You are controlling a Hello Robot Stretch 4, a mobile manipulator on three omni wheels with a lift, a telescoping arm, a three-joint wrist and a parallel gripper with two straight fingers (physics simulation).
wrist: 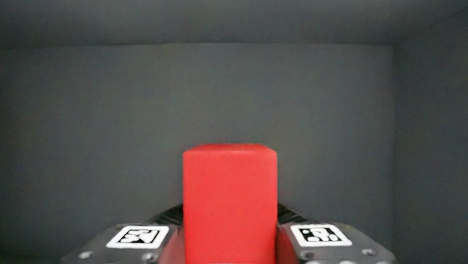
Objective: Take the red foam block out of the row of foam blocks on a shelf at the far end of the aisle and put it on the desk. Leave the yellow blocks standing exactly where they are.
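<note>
The red foam block stands upright at the bottom middle of the wrist view, its front face and a thin strip of its top showing. My gripper is shut on it, with one finger pressed against the left side and one against the right. The block's lower end is cut off by the bottom edge of the view. What is under the block is hidden. The yellow blocks and the desk do not show in this view.
A dark grey back wall stands behind the block. A grey side wall is at the right, and a grey surface runs across above the block.
</note>
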